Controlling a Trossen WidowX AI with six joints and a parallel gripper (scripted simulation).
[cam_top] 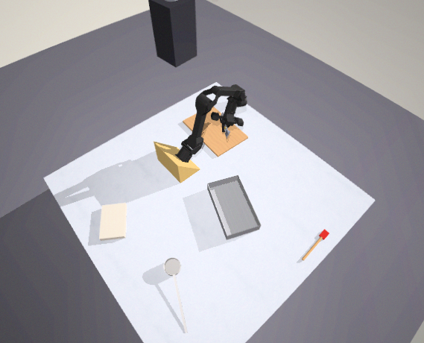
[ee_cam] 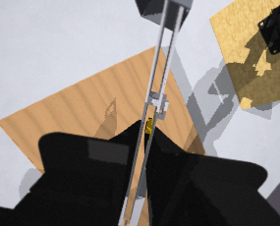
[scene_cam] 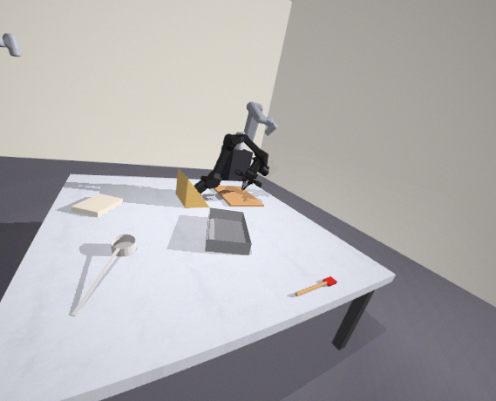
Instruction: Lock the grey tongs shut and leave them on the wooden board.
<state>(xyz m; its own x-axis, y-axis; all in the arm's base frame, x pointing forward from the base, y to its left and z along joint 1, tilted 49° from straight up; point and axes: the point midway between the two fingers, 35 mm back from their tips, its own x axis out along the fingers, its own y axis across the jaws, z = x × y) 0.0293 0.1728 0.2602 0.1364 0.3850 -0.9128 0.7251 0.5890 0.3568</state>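
Right now my gripper tip is 10 cm past the wooden board, 4 cm to the right of it and 7 cm above it. Round my gripper tip: cream block: 3 cm behind, 77 cm to the right, 7 cm below; then grey roasting tin: 34 cm ahead, 30 cm to the right, 5 cm below.
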